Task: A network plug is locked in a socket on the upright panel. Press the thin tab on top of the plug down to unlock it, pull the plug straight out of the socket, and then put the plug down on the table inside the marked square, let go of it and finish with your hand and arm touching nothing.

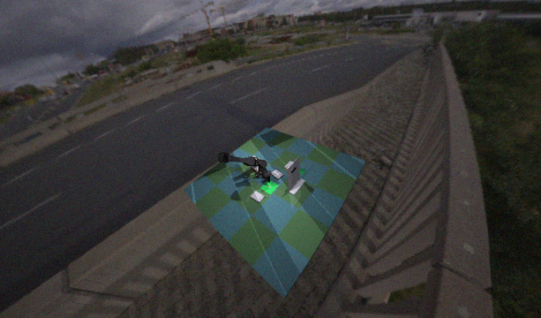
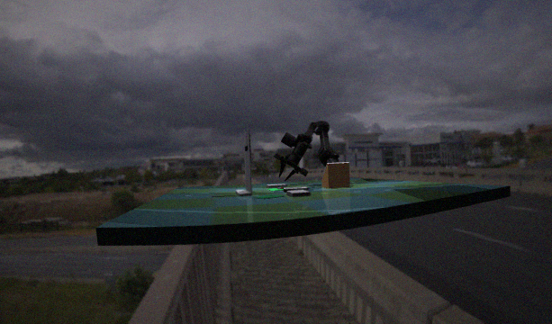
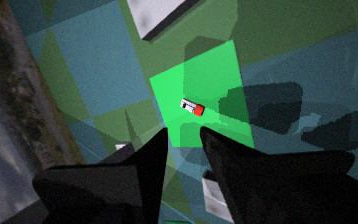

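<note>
The network plug lies 10 mm ahead of my gripper tip, 10 mm to the right of it and 40 mm below it. From my gripper tip the other things lie so: grey upright panel (180 mm ahead, 150 mm to the left, 70 mm above); then green marked square (10 mm ahead, 10 mm to the right, 50 mm below).
</note>
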